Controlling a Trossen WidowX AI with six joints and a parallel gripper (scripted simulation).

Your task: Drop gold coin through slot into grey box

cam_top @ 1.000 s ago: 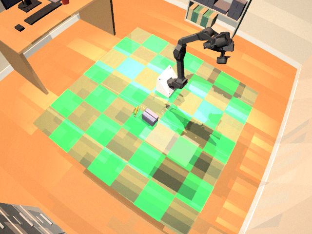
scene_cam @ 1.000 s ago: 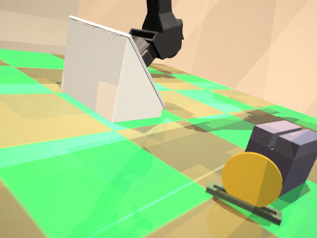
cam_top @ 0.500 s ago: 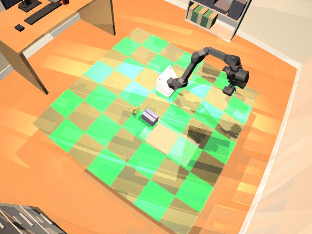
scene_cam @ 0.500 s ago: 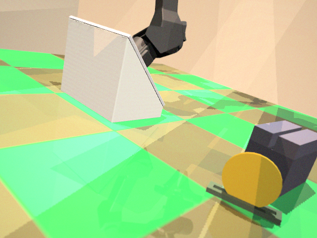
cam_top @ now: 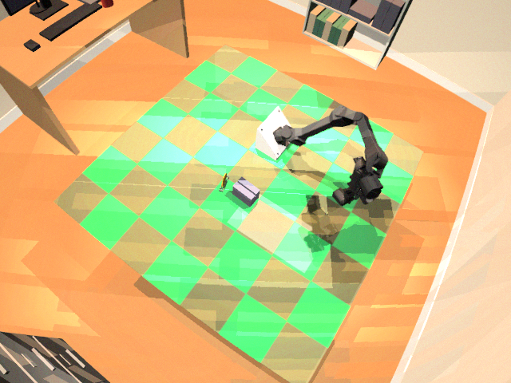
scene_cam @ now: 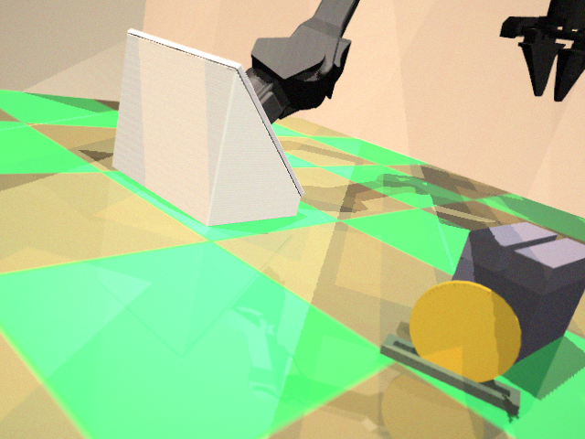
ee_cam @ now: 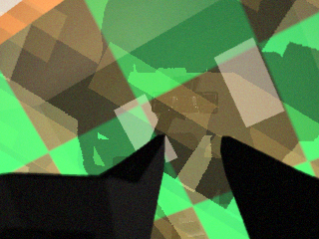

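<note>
Right now my gripper tip is 48 cm to the left of the coin, 22 cm short of it and 15 cm above it.
</note>
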